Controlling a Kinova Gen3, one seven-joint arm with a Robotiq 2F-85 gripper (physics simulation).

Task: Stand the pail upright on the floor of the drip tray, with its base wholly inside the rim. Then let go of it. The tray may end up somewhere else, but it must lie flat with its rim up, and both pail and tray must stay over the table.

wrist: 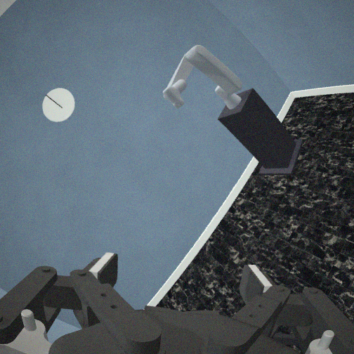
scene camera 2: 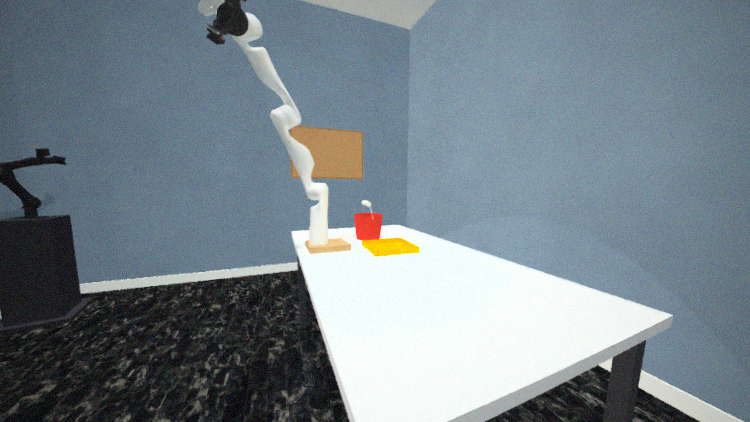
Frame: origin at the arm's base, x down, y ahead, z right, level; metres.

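Where they show: gripper, fingertip midpoint: (scene camera 2: 219, 9); arm's base, link origin: (scene camera 2: 319, 243).
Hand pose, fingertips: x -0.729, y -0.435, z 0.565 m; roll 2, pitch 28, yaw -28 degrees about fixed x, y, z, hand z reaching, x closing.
Observation:
Things, the pixels of their top centre, and the offset from my fingertips. "spot": a spot on its surface instead. Level surfaces: height alone.
- red pail, surface spot: (scene camera 2: 368, 226) spot: dx +0.666, dy +0.764, dz -0.592 m
- white grip, top centre: (scene camera 2: 366, 200) dx +0.511, dy +0.793, dz -0.670 m
- yellow drip tray, top centre: (scene camera 2: 389, 243) dx +0.731, dy +0.771, dz -0.377 m
- white table, surface height: dx +0.760 m
The red pail (scene camera 2: 368, 226) stands upright on the table near its far end. Its thin handle is raised, with a white grip (scene camera 2: 366, 203) on top. The yellow drip tray (scene camera 2: 397, 252) lies flat, rim up, nearer the camera and slightly right of the pail. The pail's base is behind the tray's far left corner; whether they touch cannot be told. My gripper (scene camera 2: 217, 15) (wrist: 179, 273) is open and empty, high above and to the left of the table, far from both. The pail and tray do not show in the wrist view.
The white table (scene camera 2: 472, 325) runs toward the camera. My arm's wooden base block (scene camera 2: 335, 245) is left of the tray. Another arm stands on a dark pedestal (scene camera 2: 36, 267) (wrist: 260, 132) away from the table. A brown board (scene camera 2: 335, 152) hangs on the wall.

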